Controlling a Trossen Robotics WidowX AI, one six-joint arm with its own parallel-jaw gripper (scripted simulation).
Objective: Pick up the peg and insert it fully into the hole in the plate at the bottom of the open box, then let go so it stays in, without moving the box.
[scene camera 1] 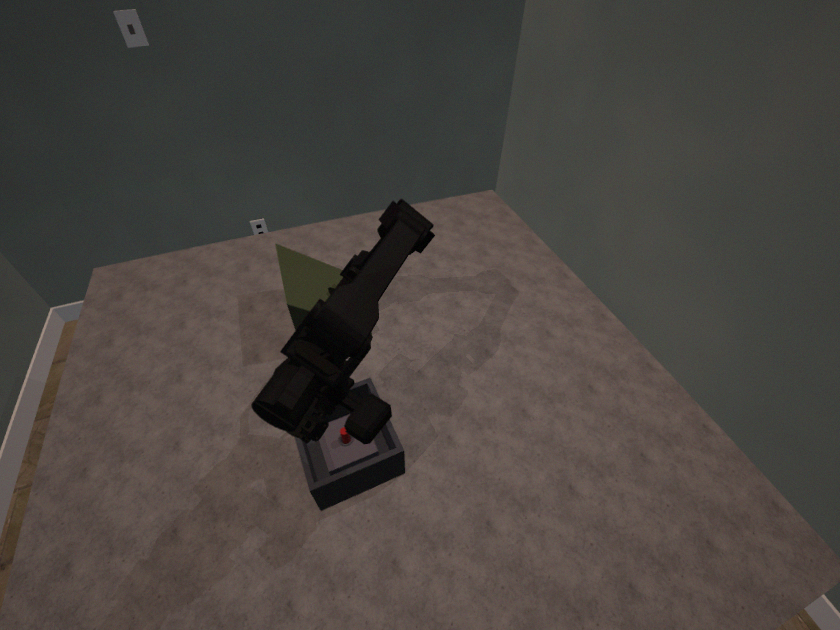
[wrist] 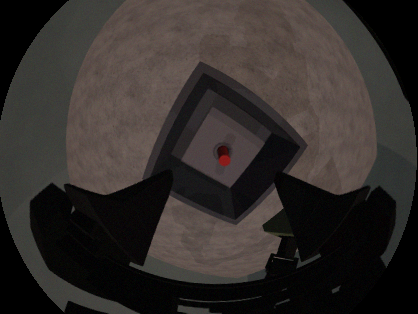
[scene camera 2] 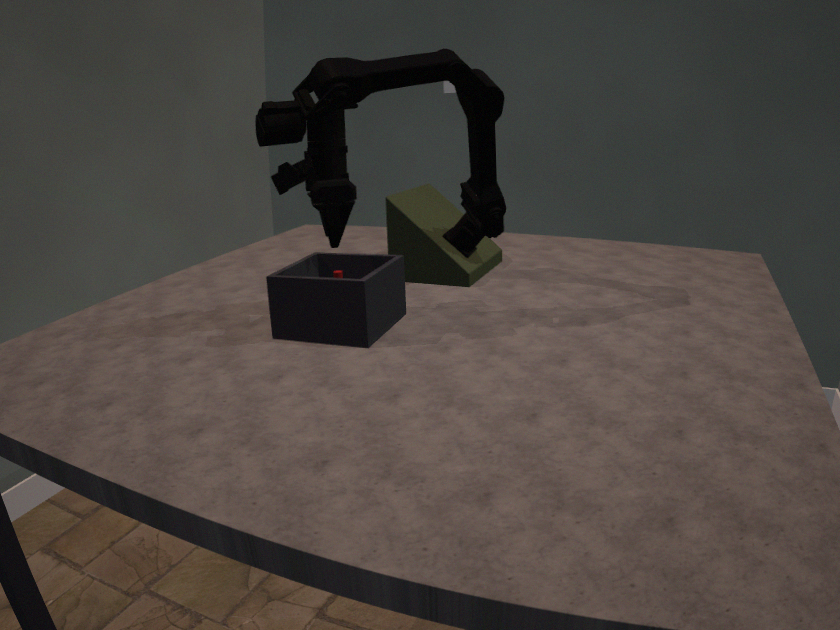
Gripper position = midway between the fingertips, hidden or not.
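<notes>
There is my own gripper [scene camera 2: 331, 241] [scene camera 1: 338, 421] [wrist: 226, 176], which I can see from the scene cameras and from the wrist. I also see a box [scene camera 2: 305, 306] [scene camera 1: 327, 490] [wrist: 207, 87]. And a pale plate [scene camera 1: 338, 456] [wrist: 217, 129] is here too, visible to me in scene camera 1 as well as in the wrist view.
</notes>
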